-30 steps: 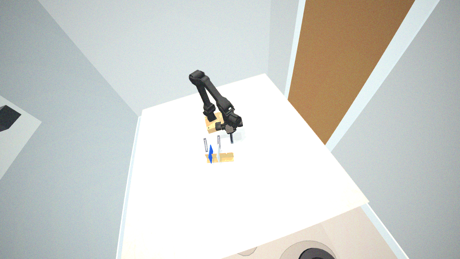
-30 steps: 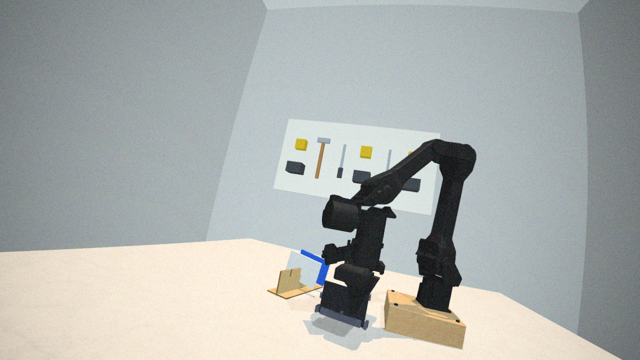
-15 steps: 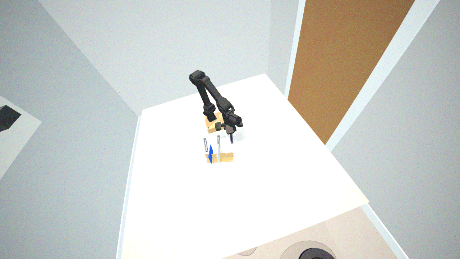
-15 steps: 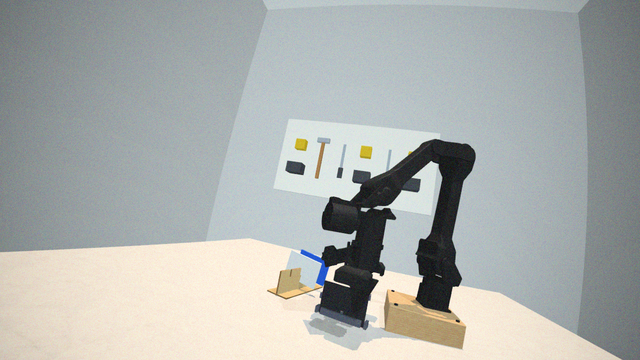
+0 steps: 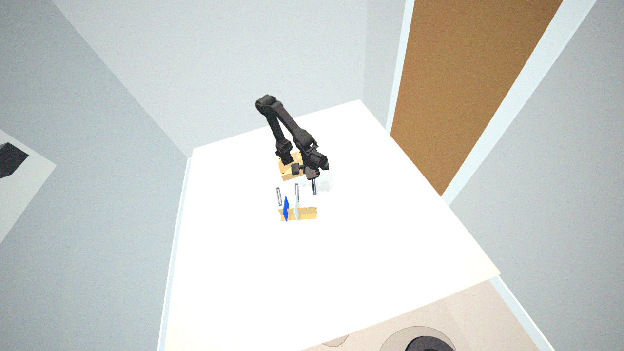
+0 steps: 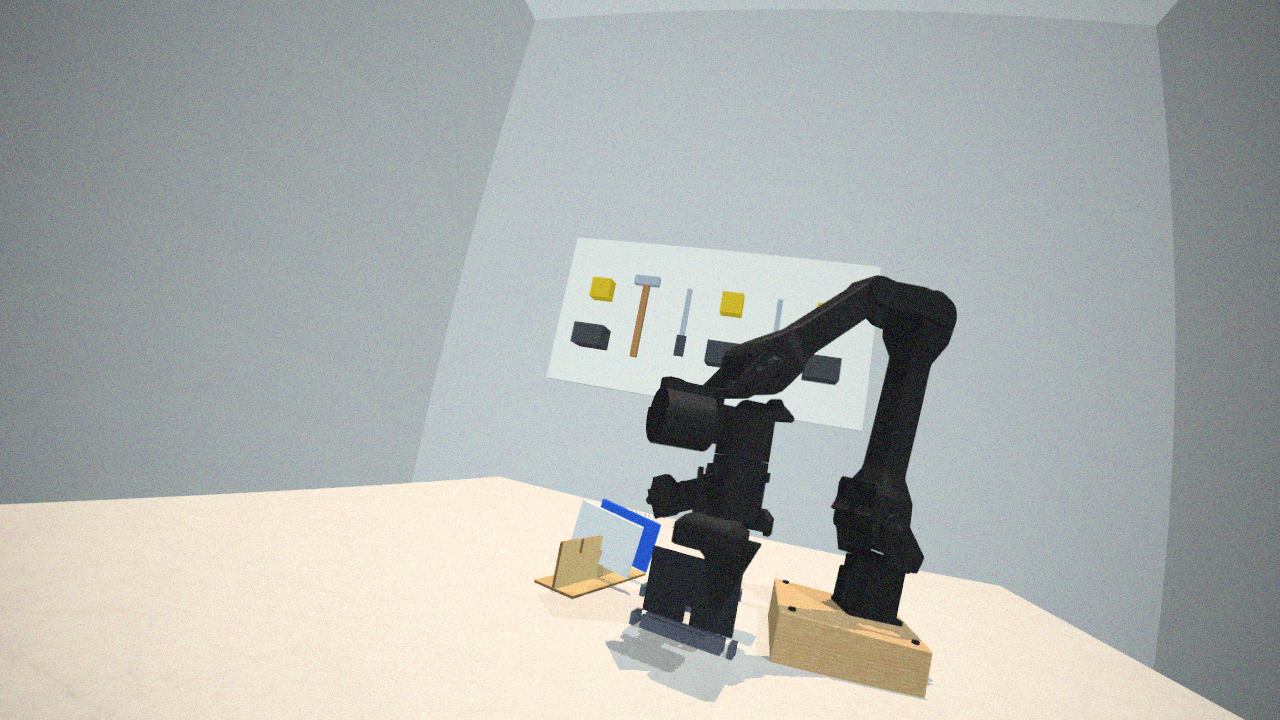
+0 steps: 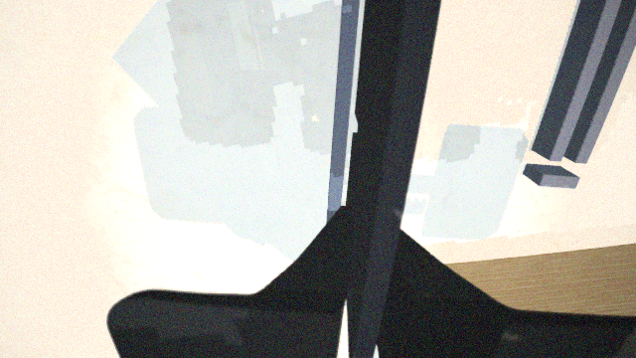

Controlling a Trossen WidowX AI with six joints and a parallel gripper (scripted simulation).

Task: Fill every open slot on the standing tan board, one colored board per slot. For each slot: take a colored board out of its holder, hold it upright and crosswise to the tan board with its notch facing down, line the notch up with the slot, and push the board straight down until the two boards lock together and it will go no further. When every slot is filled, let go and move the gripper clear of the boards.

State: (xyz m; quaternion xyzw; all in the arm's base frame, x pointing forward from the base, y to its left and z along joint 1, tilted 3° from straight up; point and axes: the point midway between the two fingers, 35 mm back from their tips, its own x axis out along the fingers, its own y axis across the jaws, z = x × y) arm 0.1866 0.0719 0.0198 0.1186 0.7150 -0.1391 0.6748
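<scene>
The tan board lies 14 cm ahead of my gripper tip, 15 cm to the right of it and 2 cm below it. Round my gripper tip: blue board (12 cm ahead, 20 cm to the right, 1 cm above); then black board (3 cm ahead, 1 cm to the right).
</scene>
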